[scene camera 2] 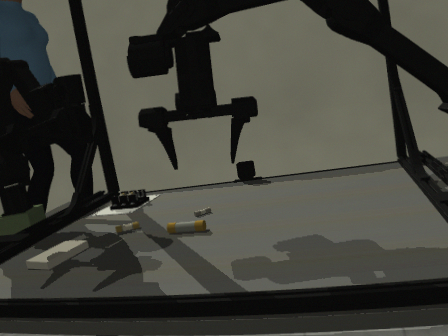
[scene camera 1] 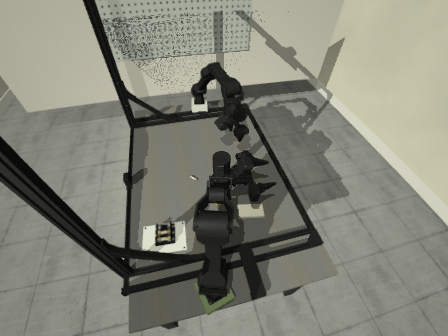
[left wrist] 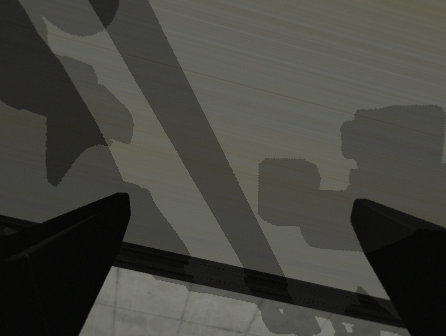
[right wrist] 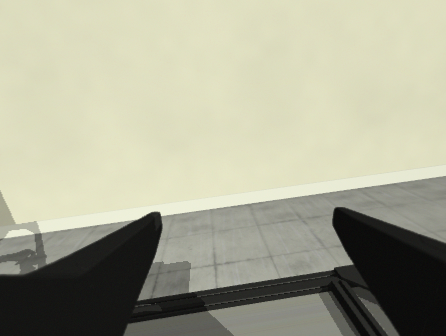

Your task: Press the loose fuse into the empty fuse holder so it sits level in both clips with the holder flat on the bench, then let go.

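Seen in the pictures: left gripper, between the fingertips: (scene camera 2: pixel 204 166) (scene camera 1: pixel 235 136) (left wrist: pixel 241 206); right gripper, between the fingertips: (scene camera 2: pixel 10 138) (scene camera 1: pixel 272 172) (right wrist: pixel 246 217); left arm's base, origin of its link: (scene camera 1: pixel 199 101); right arm's base, origin of its link: (scene camera 2: pixel 17 211) (scene camera 1: pixel 214 290).
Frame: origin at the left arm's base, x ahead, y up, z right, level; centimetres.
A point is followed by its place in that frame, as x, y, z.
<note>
Three loose fuses lie on the bench: a large gold-capped fuse (scene camera 2: pixel 186 226) {55.3, -5.1, -7.7}, a small gold-capped fuse (scene camera 2: pixel 127 227) {71.4, -5.7, -5.3} and a small silver-capped fuse (scene camera 1: pixel 194 177) {58.2, -5.5, 4.1} (scene camera 2: pixel 202 212) {57.4, -6.0, 4.1}. In scene camera 1 the right arm hides most of the gold-capped ones. A black fuse holder block (scene camera 1: pixel 165 234) {85.9, -5.3, 16.0} (scene camera 2: pixel 129 198) {83.3, -3.8, 13.5} with gold-coloured parts sits on a white plate (scene camera 1: pixel 180 235) {86.3, -6.3, 10.2} (scene camera 2: pixel 112 212) {86.8, -6.3, 9.6}; its separate slots are too small to judge. My left gripper (scene camera 1: pixel 232 131) {44.5, 8.0, -16.9} (scene camera 2: pixel 204 165) {44.5, 8.0, -16.9} (left wrist: pixel 241 206) {44.5, 8.0, -16.9} is open and empty, above the bench. My right gripper (scene camera 1: pixel 271 173) {76.6, 18.1, -25.5} (right wrist: pixel 246 217) {76.6, 18.1, -25.5} is open and empty, raised, its fingers pointing toward the wall.
A pale flat block (scene camera 1: pixel 251 210) {78.3, -5.0, -20.2} (scene camera 2: pixel 57 254) {76.2, -5.0, -21.9} lies on the bench near the right arm. Black frame rails edge the bench, with upright posts at its corners. A small black block (scene camera 2: pixel 245 170) {57.1, -3.4, 34.3} stands at the far edge in scene camera 2. A person in blue stands at the left there.
</note>
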